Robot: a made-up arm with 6 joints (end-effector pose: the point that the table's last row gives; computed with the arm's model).
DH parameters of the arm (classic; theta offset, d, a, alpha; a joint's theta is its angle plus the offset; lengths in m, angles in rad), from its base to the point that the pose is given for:
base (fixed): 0.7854 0 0.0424 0
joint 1: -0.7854 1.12 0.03 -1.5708
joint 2: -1.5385 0 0.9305 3.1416
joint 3: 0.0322 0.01 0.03 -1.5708
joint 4: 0 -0.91 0.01 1.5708
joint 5: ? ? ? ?
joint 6: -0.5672 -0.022 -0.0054 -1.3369
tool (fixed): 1.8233 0.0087 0 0
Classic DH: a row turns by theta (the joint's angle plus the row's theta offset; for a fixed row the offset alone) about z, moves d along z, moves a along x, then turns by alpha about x.
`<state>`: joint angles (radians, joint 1 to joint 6).
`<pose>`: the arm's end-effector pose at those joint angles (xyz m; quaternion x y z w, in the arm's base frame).
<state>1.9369 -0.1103 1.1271 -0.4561 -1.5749 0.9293</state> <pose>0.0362 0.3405 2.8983 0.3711 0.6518 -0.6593 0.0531</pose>
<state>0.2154 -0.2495 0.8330 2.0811 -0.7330 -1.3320</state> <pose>0.1629 0.1227 2.9208 -0.5208 -0.2544 -0.4561 0.6753</pose>
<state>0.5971 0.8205 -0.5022 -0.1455 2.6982 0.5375</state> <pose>0.9105 0.4688 0.8760 -0.5229 -0.5657 -0.1844 0.6104</pose>
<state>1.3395 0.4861 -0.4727 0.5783 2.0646 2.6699</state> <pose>0.3940 1.0841 1.2679 -0.6620 -0.5337 -0.5010 0.1606</pose>
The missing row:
joint 5: 0 0.13 0.01 -1.5708
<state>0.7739 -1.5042 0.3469 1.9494 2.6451 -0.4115</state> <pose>-0.9108 -0.8316 2.0245 0.4676 0.5833 0.0838 0.6588</pose>
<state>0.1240 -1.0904 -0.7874 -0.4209 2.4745 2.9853</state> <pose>0.1188 -0.1042 1.8294 -0.2571 0.5758 -0.7429 0.2247</pose>
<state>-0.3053 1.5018 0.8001 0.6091 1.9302 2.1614</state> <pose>1.6509 -0.5911 0.6720 0.8804 0.0307 0.4553 0.1293</pose>
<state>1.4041 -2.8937 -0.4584 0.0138 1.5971 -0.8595</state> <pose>0.0043 -0.9245 0.7581 -0.4733 0.6985 0.4395 0.3081</pose>
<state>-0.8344 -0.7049 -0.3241 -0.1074 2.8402 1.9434</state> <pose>0.1014 -0.2640 2.2075 0.0895 0.0019 0.9565 0.2776</pose>
